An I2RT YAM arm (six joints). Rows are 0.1 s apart.
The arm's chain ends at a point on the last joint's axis. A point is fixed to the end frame.
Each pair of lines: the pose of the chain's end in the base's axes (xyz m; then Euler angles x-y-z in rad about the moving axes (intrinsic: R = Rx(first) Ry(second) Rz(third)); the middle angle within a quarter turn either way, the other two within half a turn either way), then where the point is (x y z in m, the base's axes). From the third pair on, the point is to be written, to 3 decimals.
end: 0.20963 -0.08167 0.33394 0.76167 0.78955 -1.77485
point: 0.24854 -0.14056 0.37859
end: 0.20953 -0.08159 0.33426 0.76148 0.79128 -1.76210
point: 0.24868 -0.14057 0.37858
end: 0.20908 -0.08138 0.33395 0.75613 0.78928 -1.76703
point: 0.248 -0.140 0.379
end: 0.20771 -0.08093 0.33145 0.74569 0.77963 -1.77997
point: 0.246 -0.139 0.377
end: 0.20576 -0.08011 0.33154 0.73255 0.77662 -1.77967
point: 0.244 -0.138 0.378
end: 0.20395 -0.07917 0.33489 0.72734 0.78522 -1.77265
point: 0.243 -0.137 0.382
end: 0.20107 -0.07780 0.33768 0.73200 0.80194 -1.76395
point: 0.241 -0.135 0.383
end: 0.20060 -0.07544 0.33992 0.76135 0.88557 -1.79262
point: 0.246 -0.131 0.382
